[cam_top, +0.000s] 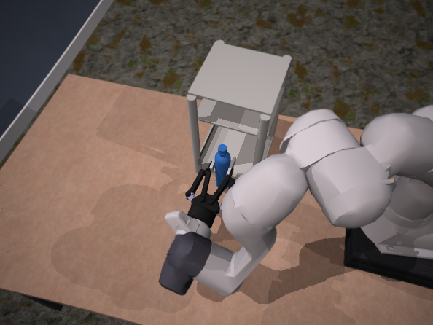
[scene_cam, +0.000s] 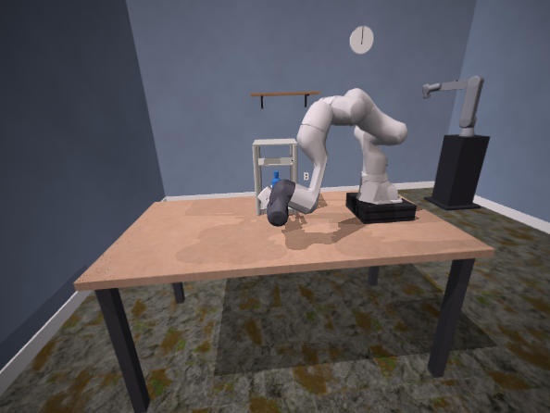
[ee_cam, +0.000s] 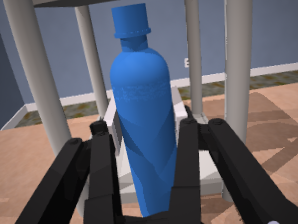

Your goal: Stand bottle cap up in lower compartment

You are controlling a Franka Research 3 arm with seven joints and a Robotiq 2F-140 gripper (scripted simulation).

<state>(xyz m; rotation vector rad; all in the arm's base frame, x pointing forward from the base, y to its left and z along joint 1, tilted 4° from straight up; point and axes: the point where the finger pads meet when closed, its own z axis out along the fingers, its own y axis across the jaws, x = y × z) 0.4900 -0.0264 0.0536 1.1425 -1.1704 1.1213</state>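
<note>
Right now the grey shelving unit is 160 mm to the right of my hand, 30 mm above it and 10 mm behind it.
</note>
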